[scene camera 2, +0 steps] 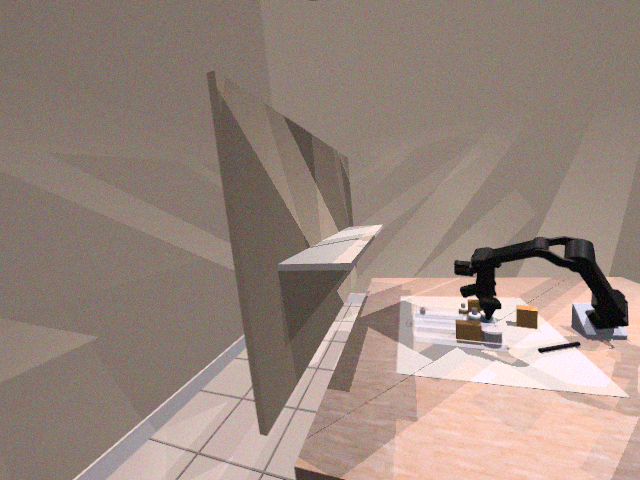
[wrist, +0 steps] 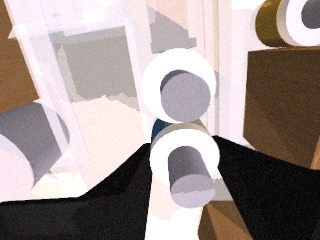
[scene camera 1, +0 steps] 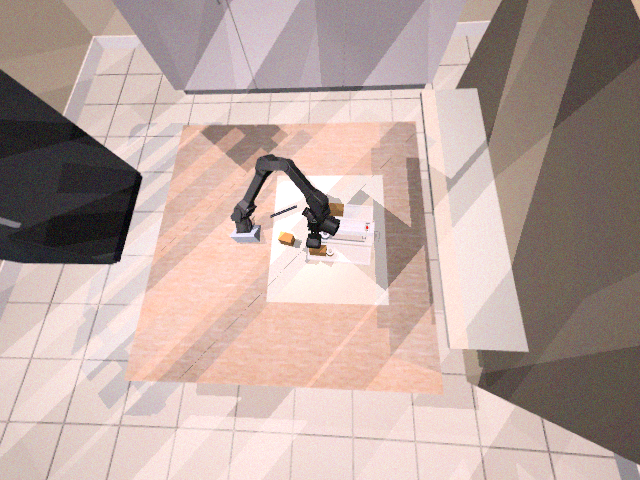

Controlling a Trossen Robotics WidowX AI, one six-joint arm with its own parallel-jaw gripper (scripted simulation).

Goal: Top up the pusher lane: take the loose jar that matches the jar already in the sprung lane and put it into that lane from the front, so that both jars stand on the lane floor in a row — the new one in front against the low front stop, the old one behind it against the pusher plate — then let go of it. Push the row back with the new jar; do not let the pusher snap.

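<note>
The wrist view shows me my gripper. That gripper is also in the pictures elsewhere, and a wall shelf is in them too.
</note>
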